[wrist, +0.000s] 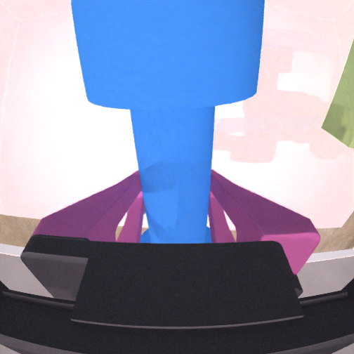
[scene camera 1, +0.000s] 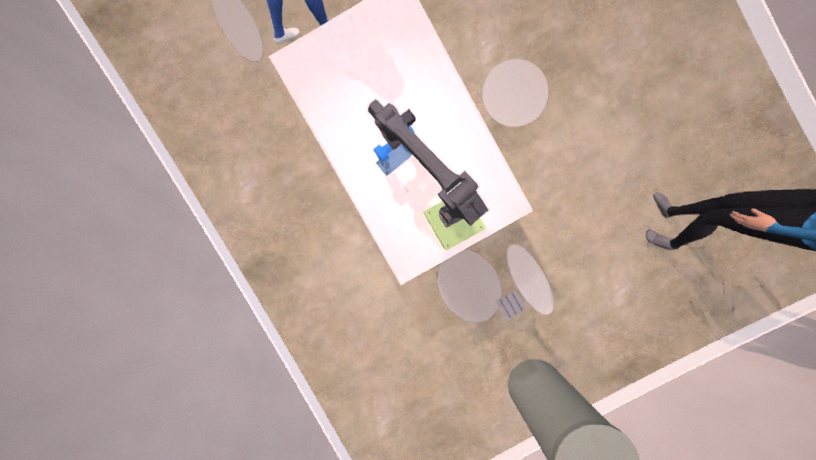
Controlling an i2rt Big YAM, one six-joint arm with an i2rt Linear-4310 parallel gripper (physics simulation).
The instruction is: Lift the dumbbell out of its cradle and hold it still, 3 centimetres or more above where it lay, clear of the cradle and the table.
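Frame: origin at the arm's base, x right, y back, z down, level; metres.
Where they show: gripper, fingertip midpoint: [scene camera 1: 394, 143].
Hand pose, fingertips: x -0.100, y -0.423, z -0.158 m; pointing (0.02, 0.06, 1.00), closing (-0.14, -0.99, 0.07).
Note:
Each offset is from my fingertips to the top centre of the thing. Level surfaces: height alone.
The blue dumbbell {dx -0.002, dy +0.000, dz -0.048 m} [scene camera 1: 381, 152] [wrist: 170, 55] is held by its handle. My gripper [scene camera 1: 395, 142] [wrist: 175, 177] is shut on that handle, with the magenta fingers against both sides. One thick end shows large at the top of the wrist view; the other end is mostly hidden behind the black gripper body. The darker blue cradle {dx -0.002, dy -0.010, dz +0.051 m} [scene camera 1: 389, 166] sits on the table in the scene view, with the dumbbell raised above it and set off towards the upper side. The cradle does not show in the wrist view. The exact height of the dumbbell cannot be told.
The white table {dz +0.258 m} [scene camera 1: 342, 154] carries the green base plate [scene camera 1: 452, 237] [wrist: 343, 112] under the arm's base. The dark arm [scene camera 1: 425, 154] reaches over the table from it. Round grey discs and two people's legs show beyond the table's edges.

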